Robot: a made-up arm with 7 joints.
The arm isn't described. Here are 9 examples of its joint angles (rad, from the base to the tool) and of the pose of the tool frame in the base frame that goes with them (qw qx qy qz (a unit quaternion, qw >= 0); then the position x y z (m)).
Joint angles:
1: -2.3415 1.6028 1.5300 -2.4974 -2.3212 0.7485 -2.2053
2: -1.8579 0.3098 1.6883 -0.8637 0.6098 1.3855 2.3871
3: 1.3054 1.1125 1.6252 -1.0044 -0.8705 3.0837 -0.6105
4: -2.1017 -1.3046 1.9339 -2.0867 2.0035 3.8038 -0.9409
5: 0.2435 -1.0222 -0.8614 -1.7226 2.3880 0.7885 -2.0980
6: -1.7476 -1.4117 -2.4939 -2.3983 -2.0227 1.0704 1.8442
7: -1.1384 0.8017 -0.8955 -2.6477 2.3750 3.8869 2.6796
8: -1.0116 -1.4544 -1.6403 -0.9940 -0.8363 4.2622 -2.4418
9: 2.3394 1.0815 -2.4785 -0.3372 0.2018 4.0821 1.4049
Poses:
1: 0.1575 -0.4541 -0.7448 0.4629 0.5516 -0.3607 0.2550
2: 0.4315 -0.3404 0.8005 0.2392 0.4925 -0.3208 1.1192
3: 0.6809 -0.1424 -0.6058 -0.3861 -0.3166 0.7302 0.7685
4: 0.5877 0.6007 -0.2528 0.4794 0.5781 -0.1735 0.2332
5: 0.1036 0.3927 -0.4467 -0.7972 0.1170 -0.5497 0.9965
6: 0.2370 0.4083 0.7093 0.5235 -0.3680 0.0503 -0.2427
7: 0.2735 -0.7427 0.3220 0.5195 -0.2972 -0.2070 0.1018
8: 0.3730 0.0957 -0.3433 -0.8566 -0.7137 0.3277 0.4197
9: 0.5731 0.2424 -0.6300 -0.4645 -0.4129 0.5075 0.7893
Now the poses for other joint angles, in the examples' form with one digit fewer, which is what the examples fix.
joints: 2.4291 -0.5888 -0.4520 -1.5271 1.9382 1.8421 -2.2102
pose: 0.848 0.302 -0.297 -0.320 -0.021 0.507 1.074
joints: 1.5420 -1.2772 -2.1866 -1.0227 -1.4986 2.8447 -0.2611
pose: 0.376 0.879 -0.036 0.293 0.502 -0.755 0.309
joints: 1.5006 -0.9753 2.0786 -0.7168 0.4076 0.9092 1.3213
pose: 0.058 -0.288 -0.907 -0.302 -0.488 -0.790 0.566
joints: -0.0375 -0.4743 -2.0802 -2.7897 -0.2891 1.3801 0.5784
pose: 0.513 -0.361 0.621 0.471 -0.072 -0.389 -0.045
